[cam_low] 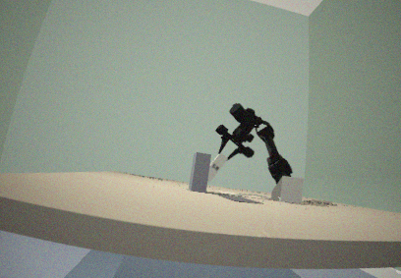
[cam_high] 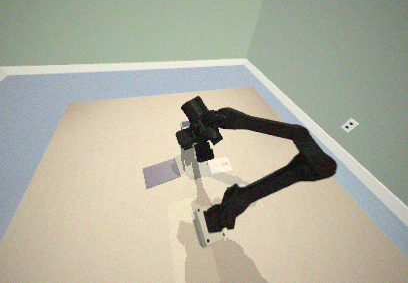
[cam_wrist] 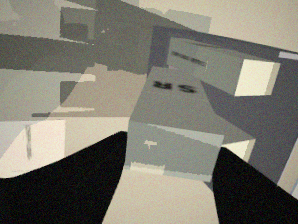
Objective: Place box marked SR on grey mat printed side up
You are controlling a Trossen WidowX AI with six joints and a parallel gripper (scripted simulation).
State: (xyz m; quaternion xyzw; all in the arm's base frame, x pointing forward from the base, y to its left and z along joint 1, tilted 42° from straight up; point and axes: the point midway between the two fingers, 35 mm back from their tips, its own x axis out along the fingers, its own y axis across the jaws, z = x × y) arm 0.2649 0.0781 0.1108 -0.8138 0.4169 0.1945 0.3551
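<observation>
Now: the white box marked SR 50 mm below my gripper tip, 30 mm ahead of it and 10 mm to the left of it. From my gripper tip the other things lie so: grey mat: 170 mm to the left, 150 mm below, 40 mm behind; then white card: 150 mm below, 110 mm to the right, 70 mm behind.
</observation>
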